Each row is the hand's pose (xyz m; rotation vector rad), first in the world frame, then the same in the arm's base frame.
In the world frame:
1: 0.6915 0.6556 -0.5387 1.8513 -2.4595 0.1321
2: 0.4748 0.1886 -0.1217 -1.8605 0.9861 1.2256
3: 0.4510 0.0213 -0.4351 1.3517 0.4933 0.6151
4: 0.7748 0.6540 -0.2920 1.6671 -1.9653 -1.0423
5: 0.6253 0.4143 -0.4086 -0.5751 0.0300 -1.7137
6: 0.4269 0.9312 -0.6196 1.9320 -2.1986 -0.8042
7: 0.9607 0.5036 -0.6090 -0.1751 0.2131 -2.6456
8: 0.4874 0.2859 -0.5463 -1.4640 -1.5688 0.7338
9: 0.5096 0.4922 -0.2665 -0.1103 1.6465 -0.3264
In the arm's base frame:
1: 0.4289 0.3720 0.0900 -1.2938 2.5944 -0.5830
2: -0.0715 0.0676 0.3996 -1.8264 1.0906 0.5822
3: -0.0344 -0.1338 0.1083 1.1416 -0.0313 0.5536
4: 0.4099 0.3859 0.3493 1.6204 -2.5825 -0.7305
5: 0.2413 0.1869 0.1902 -0.3000 -0.2620 -2.1448
6: 0.3242 0.6975 -0.0987 -1.5976 2.4401 0.2971
7: 0.6355 0.1364 0.1383 0.3932 -0.0322 -2.9537
8: 0.1285 0.0853 0.0128 -1.9847 -1.5269 0.3376
9: 0.1158 0.3183 0.2715 0.1519 1.2439 -0.6477

